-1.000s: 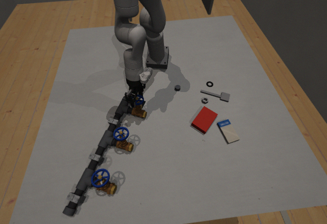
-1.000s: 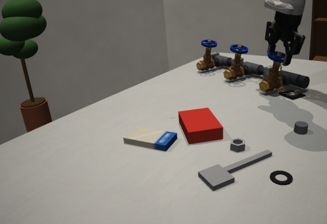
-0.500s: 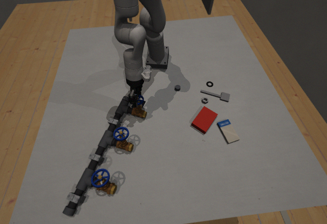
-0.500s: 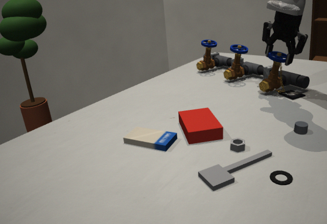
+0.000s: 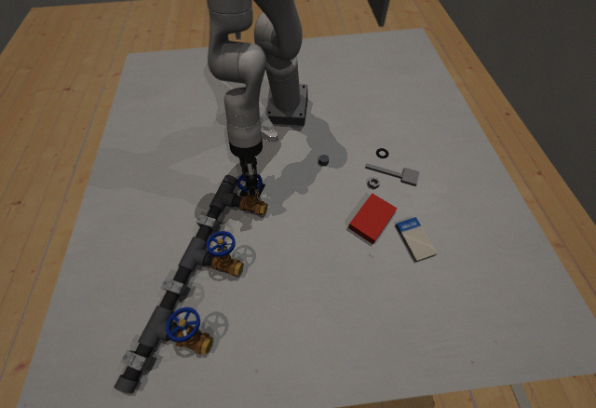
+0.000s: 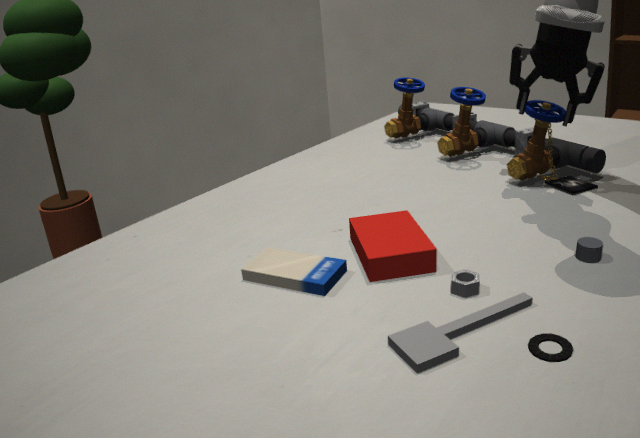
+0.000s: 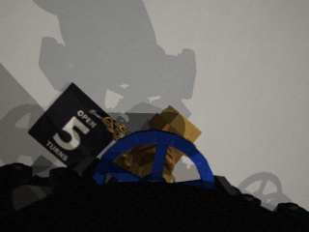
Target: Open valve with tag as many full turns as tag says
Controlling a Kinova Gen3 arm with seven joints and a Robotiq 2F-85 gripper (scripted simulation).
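Right now my hand is 120 mm above the black tag and 40 mm past it. From my hand the other things lie so: red block: 310 mm to the left, 130 mm ahead, 110 mm below; then small grey cylinder: 230 mm to the left, 110 mm below, 100 mm behind; then grey paddle-shaped tool: 440 mm to the left, 120 mm below.
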